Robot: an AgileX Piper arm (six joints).
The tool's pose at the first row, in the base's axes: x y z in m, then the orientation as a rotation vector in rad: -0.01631, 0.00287, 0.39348, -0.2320, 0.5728, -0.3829
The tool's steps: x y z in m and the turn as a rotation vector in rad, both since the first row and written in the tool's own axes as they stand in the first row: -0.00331, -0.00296, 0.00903, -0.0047, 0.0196, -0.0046; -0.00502, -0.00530, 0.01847, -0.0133, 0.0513, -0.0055; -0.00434, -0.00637, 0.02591, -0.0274, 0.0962, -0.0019; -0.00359, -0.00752, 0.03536, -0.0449, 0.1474, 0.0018; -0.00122, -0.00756, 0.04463, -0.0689, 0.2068, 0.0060; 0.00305, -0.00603, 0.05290, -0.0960, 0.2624, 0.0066
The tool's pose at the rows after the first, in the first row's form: -0.01460, 0.00253, 0.40339, -0.2343, 0.5926, -0.3887; -0.01125, 0.00213, 0.41267, -0.2371, 0.6254, -0.3913; -0.00682, 0.00168, 0.41876, -0.2414, 0.6728, -0.3897; -0.00122, 0.00135, 0.42649, -0.2477, 0.7271, -0.3877; 0.00585, 0.00132, 0.43294, -0.2585, 0.7908, -0.3842; 0.01427, 0.00183, 0.43716, -0.2740, 0.8511, -0.3825
